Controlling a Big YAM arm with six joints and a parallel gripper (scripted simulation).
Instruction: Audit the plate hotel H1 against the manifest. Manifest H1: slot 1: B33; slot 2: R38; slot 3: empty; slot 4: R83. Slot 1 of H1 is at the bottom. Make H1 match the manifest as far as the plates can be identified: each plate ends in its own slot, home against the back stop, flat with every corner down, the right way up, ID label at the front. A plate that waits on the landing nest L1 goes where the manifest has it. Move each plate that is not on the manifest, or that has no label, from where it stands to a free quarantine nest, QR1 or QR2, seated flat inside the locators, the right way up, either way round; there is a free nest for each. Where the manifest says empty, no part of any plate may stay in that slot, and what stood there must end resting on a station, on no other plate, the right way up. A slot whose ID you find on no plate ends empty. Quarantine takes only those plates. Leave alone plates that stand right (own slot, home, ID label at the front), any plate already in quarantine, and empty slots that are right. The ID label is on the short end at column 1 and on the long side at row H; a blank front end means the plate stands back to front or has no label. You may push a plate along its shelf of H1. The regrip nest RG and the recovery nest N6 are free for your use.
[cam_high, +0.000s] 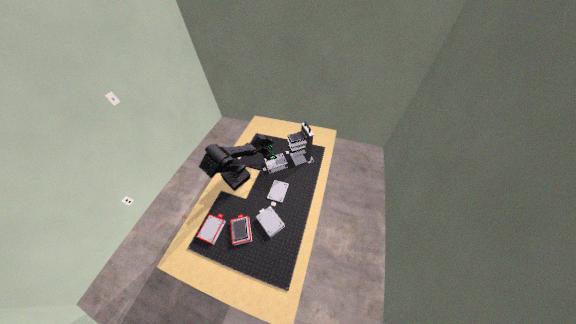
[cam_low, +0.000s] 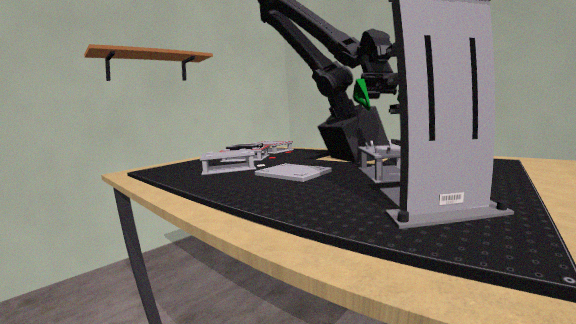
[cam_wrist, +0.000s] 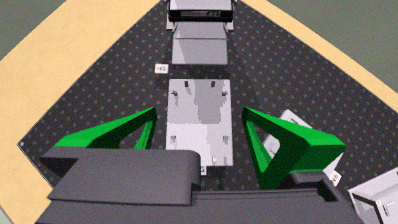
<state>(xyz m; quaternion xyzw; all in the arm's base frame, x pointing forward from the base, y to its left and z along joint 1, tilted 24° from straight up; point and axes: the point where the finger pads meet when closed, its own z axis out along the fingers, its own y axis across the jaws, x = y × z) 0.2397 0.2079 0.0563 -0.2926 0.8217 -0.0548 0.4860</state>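
Right now the pale plate is 18 cm ahead of my hand, 9 cm to the left of it and 5 cm above it. Also, from my hand: dark plate 18 cm ahead, 9 cm to the left, 1 cm below; H1 tag 8 cm ahead, 15 cm to the left, 16 cm below; grey back panel 25 cm ahead, 12 cm to the left, 1 cm below.
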